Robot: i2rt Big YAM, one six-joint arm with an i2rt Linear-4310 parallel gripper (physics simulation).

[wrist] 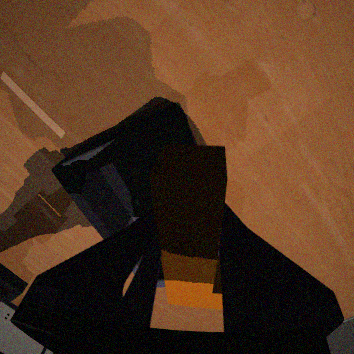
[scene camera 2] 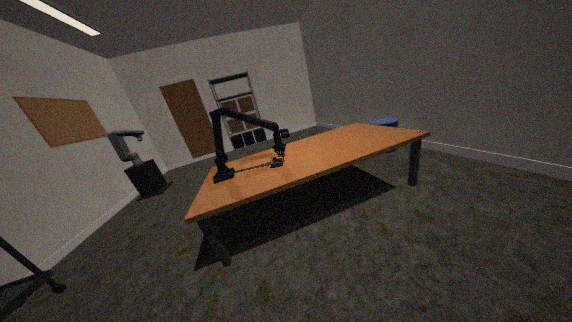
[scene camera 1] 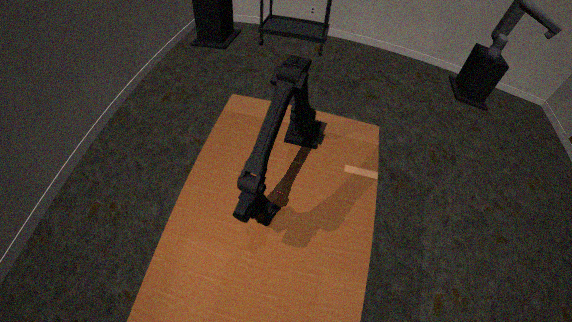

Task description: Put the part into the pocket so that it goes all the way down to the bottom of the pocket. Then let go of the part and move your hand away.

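Frame: origin at the arm's base, x right, y back, z down, level; centimetres.
Seen in the pictures: gripper, fingertip midpoint: [wrist: 191, 211] [scene camera 2: 281, 156] [scene camera 1: 256, 214]; arm's base, link origin: [scene camera 2: 224, 173] [scene camera 1: 303, 130].
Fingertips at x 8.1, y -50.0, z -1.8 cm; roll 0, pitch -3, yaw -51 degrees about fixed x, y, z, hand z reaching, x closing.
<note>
Offsets run from my fingertips to a thing's middle. Level surfaces: height alone.
The orange part @(dx +2.5, dy +0.1, dz -0.5 cm) [scene camera 2: 279, 158] [wrist: 192, 295] is held between the fingers of my gripper [scene camera 2: 280, 151] [wrist: 191, 211]; its shaded side looks dark brown in the wrist view. The dark blue-grey block with the pocket @(dx +0.6, dy +4.2, dz +2.8 cm) [scene camera 2: 275, 164] [wrist: 165, 117] stands on the table under the gripper. In the wrist view the part covers the right side of the block, and the open left side of the pocket shows beside it. In the second scene view orange shows just above the block. The part's lower end is hidden, so its depth cannot be told. In the first scene view the arm hides the part.
The wooden table @(dz +4.6 cm) [scene camera 1: 215, 280] [scene camera 2: 350, 145] carries the arm's base [scene camera 1: 306, 134] [scene camera 2: 223, 175]. Dark arm shadows fall across the table beside the block. A light strip [scene camera 1: 361, 171] [wrist: 32, 105] lies on the table near its edge. Another robot arm on a pedestal [scene camera 1: 482, 72] [scene camera 2: 146, 177] stands away from the table.
</note>
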